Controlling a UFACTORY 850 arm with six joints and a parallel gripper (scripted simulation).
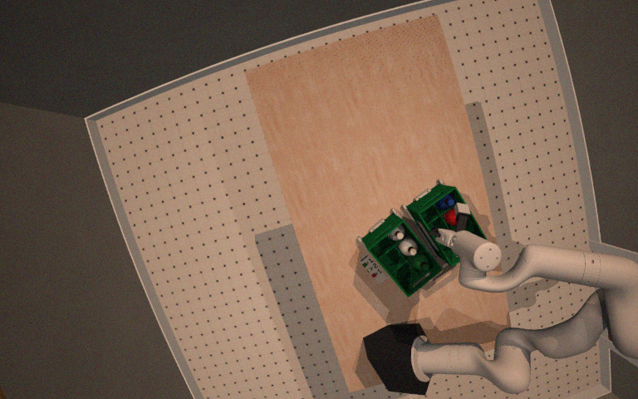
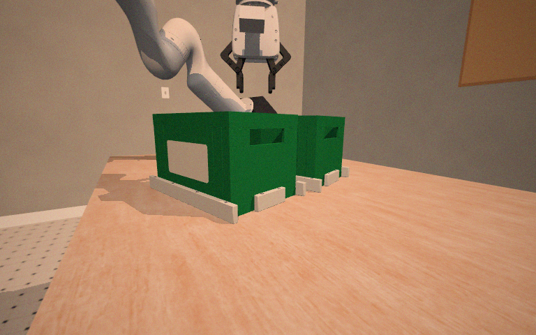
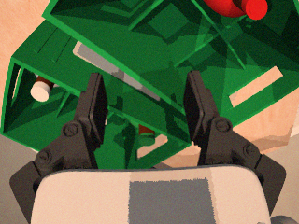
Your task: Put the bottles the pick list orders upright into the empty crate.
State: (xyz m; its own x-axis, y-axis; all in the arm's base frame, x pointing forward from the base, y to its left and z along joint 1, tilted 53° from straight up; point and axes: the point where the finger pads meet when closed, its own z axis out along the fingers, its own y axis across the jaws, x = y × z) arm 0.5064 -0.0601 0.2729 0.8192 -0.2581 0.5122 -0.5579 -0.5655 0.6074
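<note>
The red bottle is 15 cm below my hand, 12 cm to the right of it and 2 cm behind it. From my hand the other things lie so: green bottle 15 cm below, 14 cm behind, 9 cm to the left; then pick list 29 cm to the left, 24 cm below, 12 cm behind; then blue bottle 15 cm below, 10 cm to the right, 7 cm ahead.
</note>
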